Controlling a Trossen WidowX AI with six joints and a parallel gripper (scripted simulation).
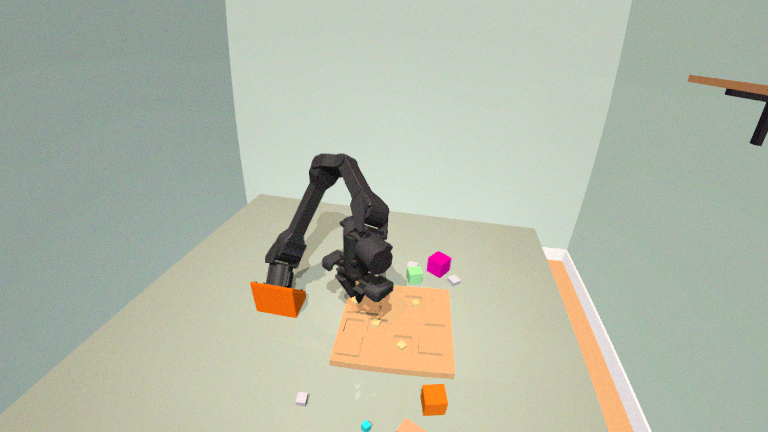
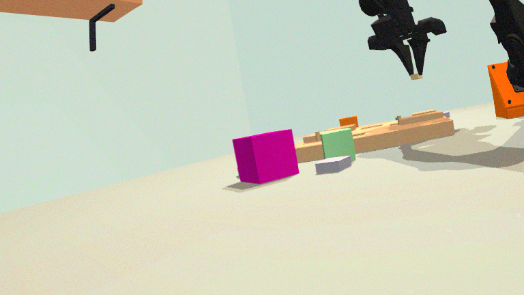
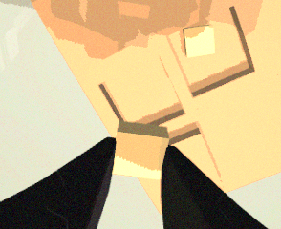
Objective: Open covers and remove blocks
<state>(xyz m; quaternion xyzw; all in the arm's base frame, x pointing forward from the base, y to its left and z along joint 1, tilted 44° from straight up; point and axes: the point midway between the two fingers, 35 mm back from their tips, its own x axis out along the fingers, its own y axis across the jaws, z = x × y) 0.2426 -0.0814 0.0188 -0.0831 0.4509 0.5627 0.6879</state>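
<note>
Right now the tan puzzle board is 10 cm ahead of my gripper tip, 9 cm below it and 1 cm to the left of it. Round my gripper tip: cyan block: 26 cm to the right, 10 cm below, 8 cm ahead; orange cube: 21 cm ahead, 19 cm to the right, 8 cm below; green block: 23 cm to the left, 13 cm ahead, 9 cm below.
</note>
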